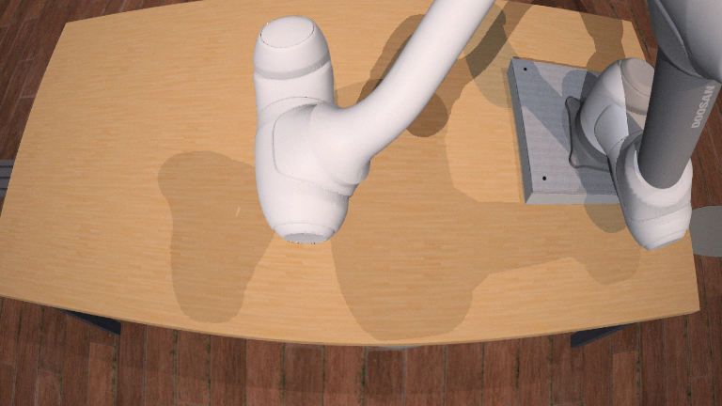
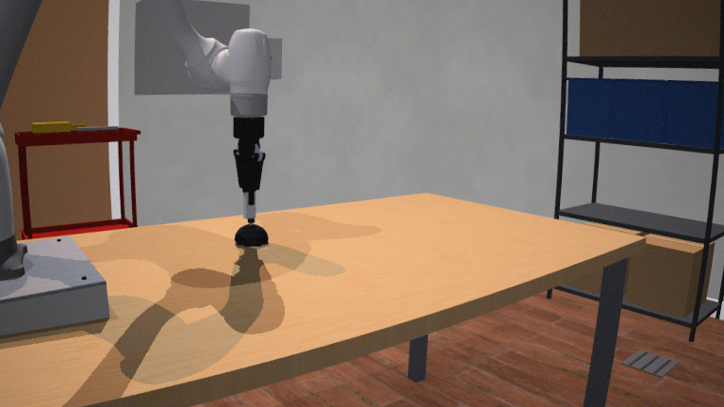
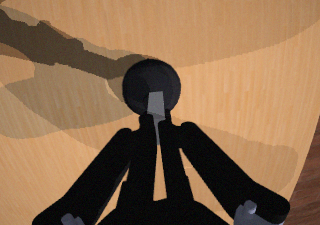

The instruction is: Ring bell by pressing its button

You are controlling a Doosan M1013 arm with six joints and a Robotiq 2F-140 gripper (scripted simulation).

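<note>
My gripper is now 40 mm above the bell button and 10 mm to the left of it. From my hand the other things lie so: bell 60 mm below, 10 mm to the right.
</note>
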